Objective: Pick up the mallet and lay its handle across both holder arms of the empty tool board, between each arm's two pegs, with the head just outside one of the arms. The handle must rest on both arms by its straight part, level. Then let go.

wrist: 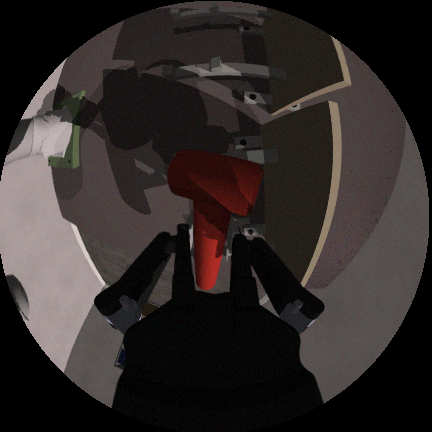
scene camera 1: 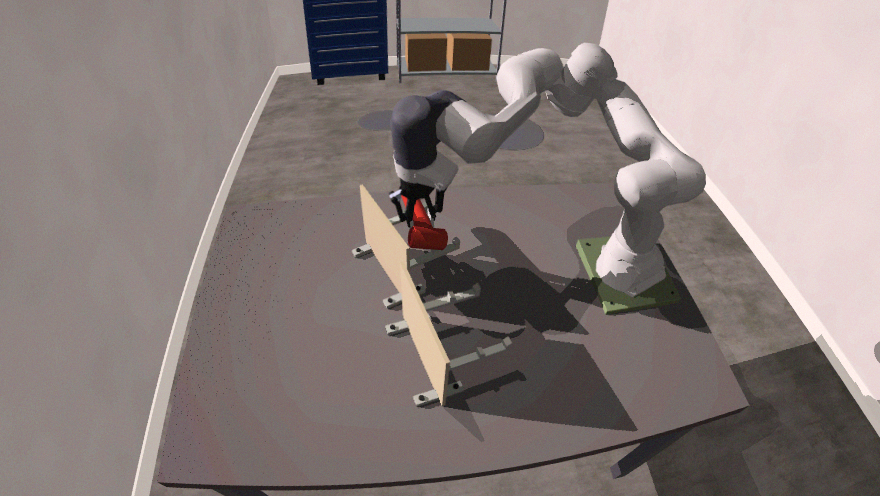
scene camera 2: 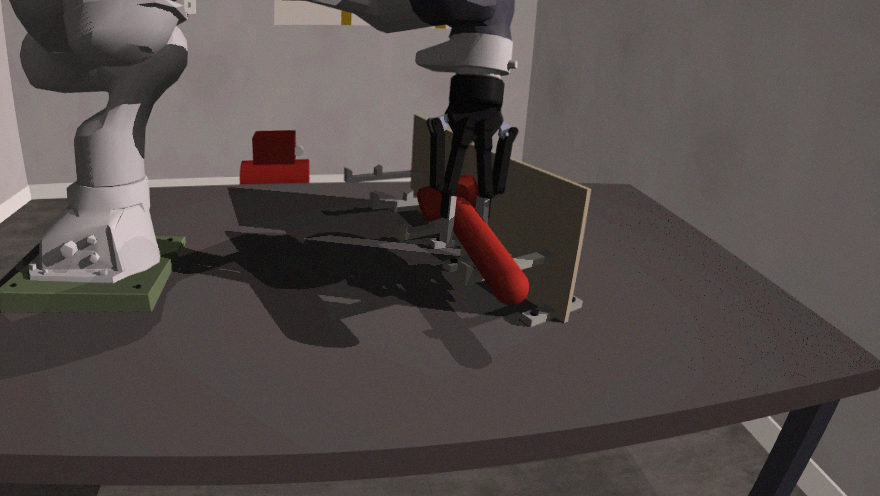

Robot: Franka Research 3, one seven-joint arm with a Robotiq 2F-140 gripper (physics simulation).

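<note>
The red mallet (scene camera 1: 427,238) (scene camera 2: 492,257) (wrist: 215,180) is held over the two grey holder arms of the tool board (scene camera 1: 383,234) (scene camera 2: 548,215) (wrist: 300,190) at the back in scene camera 1. My gripper (scene camera 1: 420,218) (scene camera 2: 469,212) (wrist: 209,220) is shut on the handle behind the head. The handle runs roughly along the board. The head is near the arm (scene camera 1: 434,253) closer to the second board and partly covers it in the wrist view. The handle's free end passes the other arm (scene camera 2: 531,261). Whether the handle touches the arms or lies between the pegs is hard to tell.
A second tool board (scene camera 1: 425,335) (wrist: 305,60) stands in line with the first, its two arms (scene camera 1: 452,300) (scene camera 1: 480,355) bearing no tool. Bolted feet stick out under both boards. The robot's green base plate (scene camera 1: 591,258) (scene camera 2: 154,292) (wrist: 75,135) is across the table.
</note>
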